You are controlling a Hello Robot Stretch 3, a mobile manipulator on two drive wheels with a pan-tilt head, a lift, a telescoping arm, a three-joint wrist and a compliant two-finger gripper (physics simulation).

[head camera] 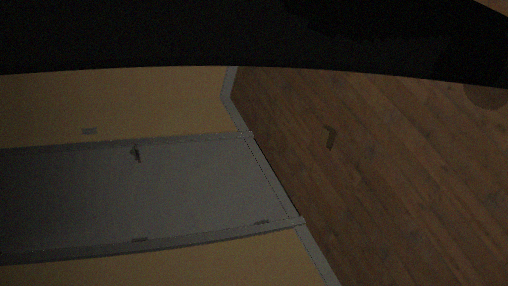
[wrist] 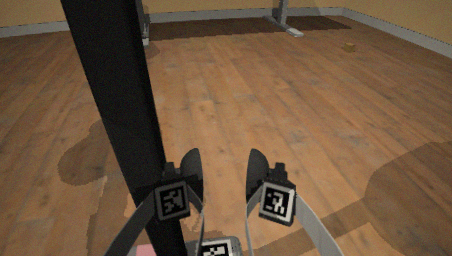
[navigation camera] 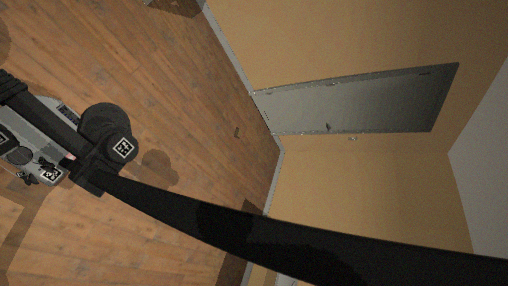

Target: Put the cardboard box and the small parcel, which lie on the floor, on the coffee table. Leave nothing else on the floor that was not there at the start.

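Frame: origin at the robot's base, x left, y back, z up, level; millimetres.
Where they show: gripper, between the fingertips: [wrist: 224,167] [navigation camera: 45,177]; robot's base, origin of its link: [navigation camera: 21,153].
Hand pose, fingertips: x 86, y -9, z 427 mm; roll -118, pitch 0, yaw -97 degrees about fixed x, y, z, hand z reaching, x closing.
Note:
Things, the pixels of their centre, and the offset from my fingertips.
- small brown box, middle of its body: [wrist: 349,47] dx +1409, dy -1092, dz -401 mm
- small dark bent piece, middle of its body: [head camera: 328,136] [navigation camera: 238,133] dx +1021, dy +1262, dz -401 mm
A small brown box [wrist: 349,47] lies on the floor far off at the upper right of the wrist view. It is too small there to tell whether it is the cardboard box or the small parcel. The coffee table does not show clearly in any view. My gripper [wrist: 224,167] is open and empty, with floor showing between its fingertips. It is far from the brown box.
The robot's black mast [wrist: 117,110] stands left of the fingers. Grey furniture legs [wrist: 281,17] stand by the far wall. A grey door [head camera: 140,195] [navigation camera: 355,105] is set in the yellow wall. A small dark bent piece [head camera: 330,137] [navigation camera: 236,132] is on the floor near it.

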